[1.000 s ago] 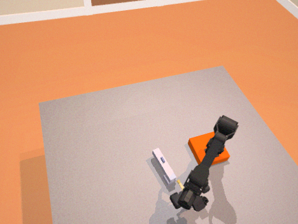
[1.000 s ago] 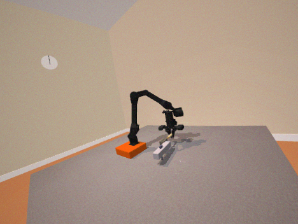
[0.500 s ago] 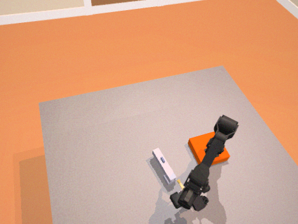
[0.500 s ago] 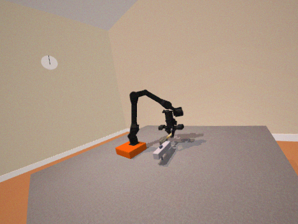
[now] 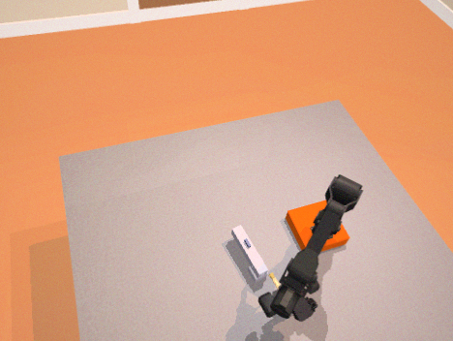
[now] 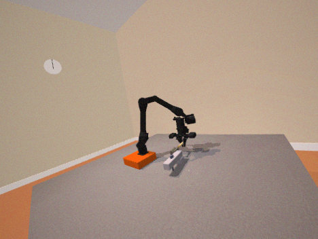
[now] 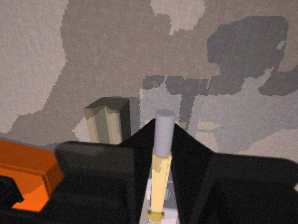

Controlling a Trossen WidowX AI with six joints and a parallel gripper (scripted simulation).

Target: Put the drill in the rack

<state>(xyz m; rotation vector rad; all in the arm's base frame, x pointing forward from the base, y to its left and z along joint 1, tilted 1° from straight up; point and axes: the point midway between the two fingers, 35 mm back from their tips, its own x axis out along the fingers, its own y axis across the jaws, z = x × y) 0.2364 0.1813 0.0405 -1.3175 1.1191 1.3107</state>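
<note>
Right now the yellow drill is 40 mm to the right of my gripper tip, 30 mm above it and 10 mm ahead of it. Also, from my gripper tip: blue key 220 mm to the right, 40 mm ahead; box-like rack 60 mm behind, 40 mm to the right, 30 mm below.
</note>
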